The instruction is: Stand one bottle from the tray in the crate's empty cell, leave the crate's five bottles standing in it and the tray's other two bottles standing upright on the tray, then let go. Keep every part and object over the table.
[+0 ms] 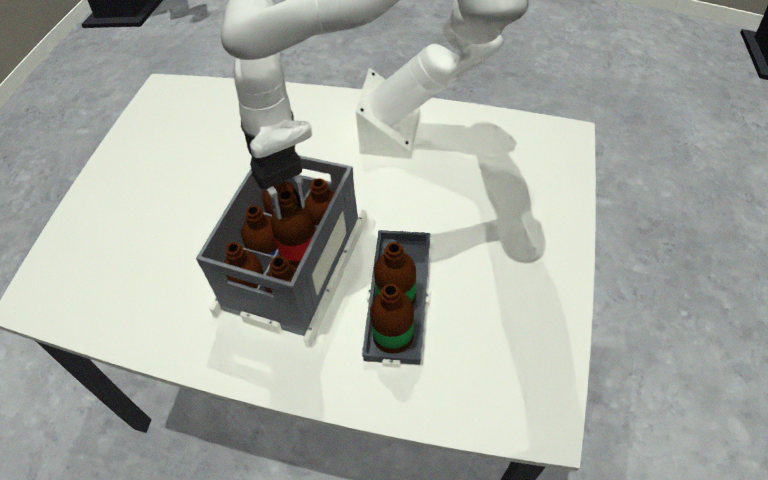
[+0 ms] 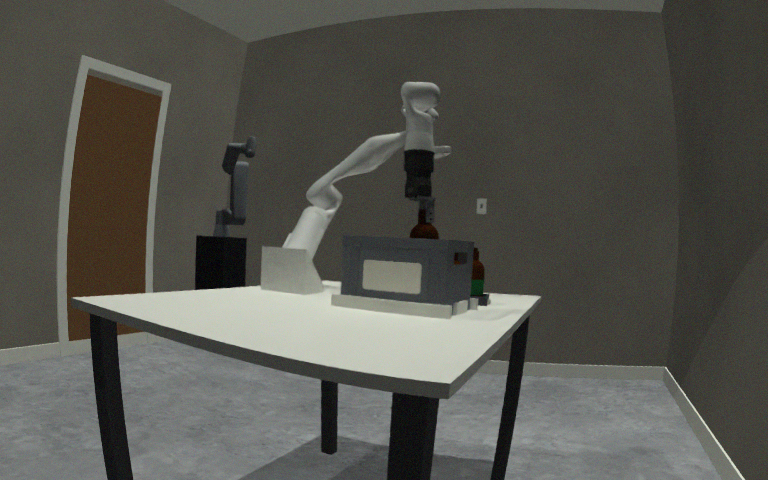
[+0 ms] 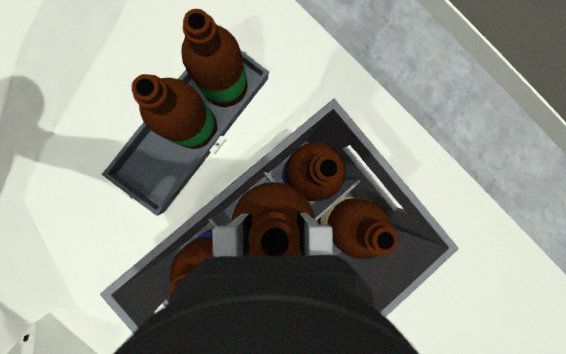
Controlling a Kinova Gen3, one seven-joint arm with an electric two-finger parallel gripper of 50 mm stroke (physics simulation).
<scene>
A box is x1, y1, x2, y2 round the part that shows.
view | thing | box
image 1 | my gripper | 244, 133, 304, 219
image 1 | red-banded brown bottle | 271, 189, 315, 266
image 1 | green-banded bottle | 374, 242, 415, 304
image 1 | green-banded bottle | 370, 284, 413, 353
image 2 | my gripper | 404, 151, 435, 222
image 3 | my gripper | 113, 213, 418, 353
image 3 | red-banded brown bottle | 231, 182, 314, 255
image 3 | green-banded bottle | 131, 74, 216, 148
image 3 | green-banded bottle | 181, 9, 247, 106
</scene>
